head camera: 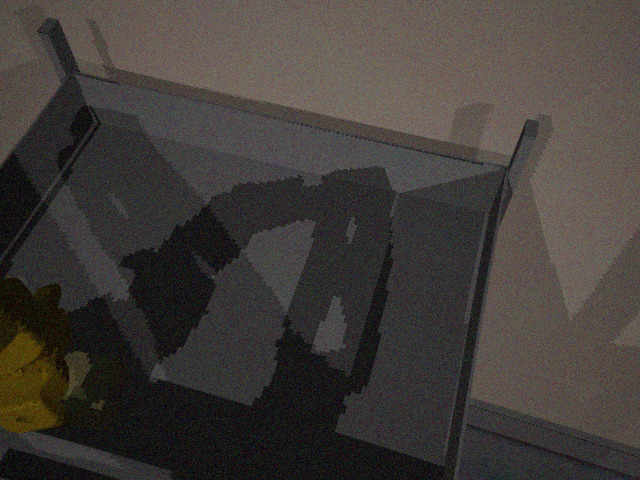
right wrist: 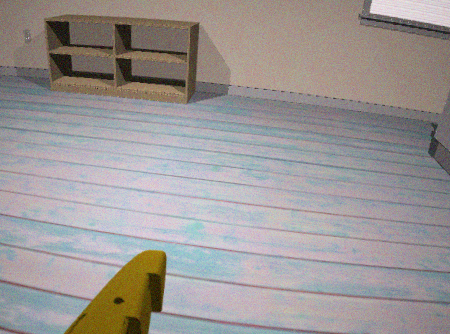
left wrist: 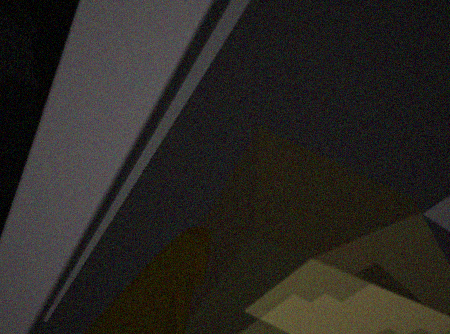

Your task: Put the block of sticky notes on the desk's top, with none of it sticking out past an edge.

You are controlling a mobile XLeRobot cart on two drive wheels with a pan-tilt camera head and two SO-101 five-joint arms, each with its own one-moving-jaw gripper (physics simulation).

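Frame: origin at the left arm's base, x left, y up, z ahead, level; centimetres.
Seen in the pictures: left hand, tool point: (head camera: pixel 65 417) (left wrist: pixel 208 249); right hand, tool point: (right wrist: pixel 164 273).
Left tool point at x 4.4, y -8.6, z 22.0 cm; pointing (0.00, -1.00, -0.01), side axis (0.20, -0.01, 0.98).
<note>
Offsets run from my left tool point to a thing's middle. "spot": to the spot under its first point.
The pale yellow block of sticky notes @(dy -0.8, dx -0.8, dz +2.4 cm) (head camera: pixel 77 367) (left wrist: pixel 350 306) lies on a dark grey surface at the lower left of the head view, partly hidden by my left gripper. In the left wrist view it is at the lower right, cut off by the picture's edge. My left gripper (left wrist: pixel 198 235) is open; its one visible jaw points up beside the block, with a gap between them. In the head view the yellow gripper body is at the far left, beside the block. My right gripper (right wrist: pixel 157 257) is open over the floor, one notched jaw in view.
The dark grey furniture has raised side panels @(spot: dy +1.4, dx -32.5, dz +10.2 cm) (head camera: pixel 480 289), corner posts (head camera: pixel 522 142) and a pale front rail (head camera: pixel 95 455), with a wall behind. A pale rail (left wrist: pixel 115 100) runs diagonally in the left wrist view. A wooden shelf unit (right wrist: pixel 192 62) stands against the far wall.
</note>
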